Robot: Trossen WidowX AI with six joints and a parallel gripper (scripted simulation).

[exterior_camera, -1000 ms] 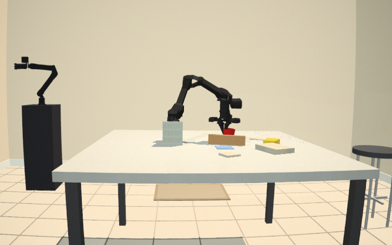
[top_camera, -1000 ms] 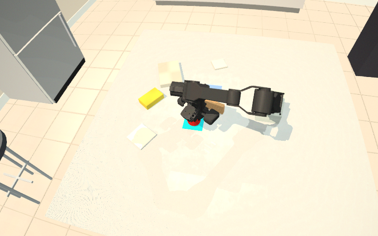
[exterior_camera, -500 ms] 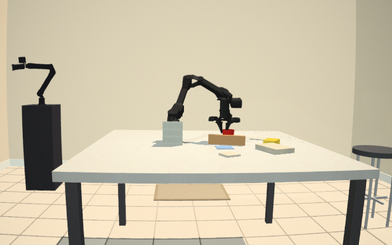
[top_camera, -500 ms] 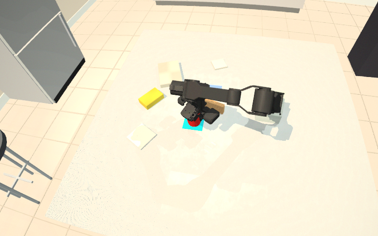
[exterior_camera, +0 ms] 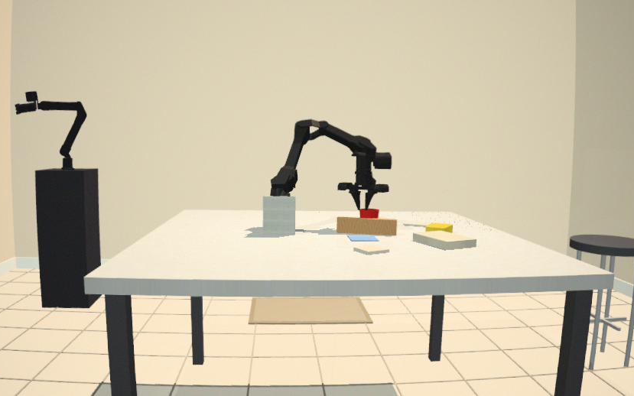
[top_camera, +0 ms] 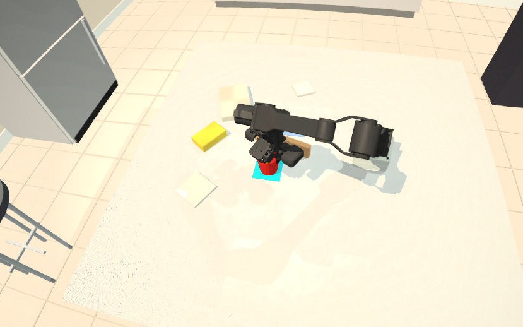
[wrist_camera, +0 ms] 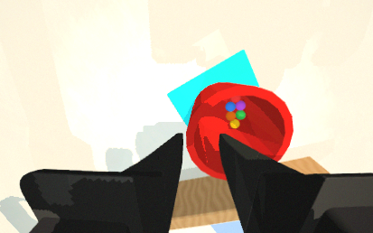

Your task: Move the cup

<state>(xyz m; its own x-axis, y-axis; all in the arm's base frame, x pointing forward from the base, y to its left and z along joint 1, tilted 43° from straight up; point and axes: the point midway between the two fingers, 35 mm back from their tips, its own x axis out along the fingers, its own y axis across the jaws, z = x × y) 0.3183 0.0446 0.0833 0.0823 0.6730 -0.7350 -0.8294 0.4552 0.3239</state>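
The red cup is 2 cm ahead of my gripper tip, 2 cm to the right of it and 3 cm below it. Round my gripper tip: white tile: 25 cm ahead, 9 cm to the left, 7 cm below; cyan pad: 3 cm ahead, 2 cm to the right, 8 cm below; wooden bar: 1 cm behind, 11 cm to the right, 5 cm below.
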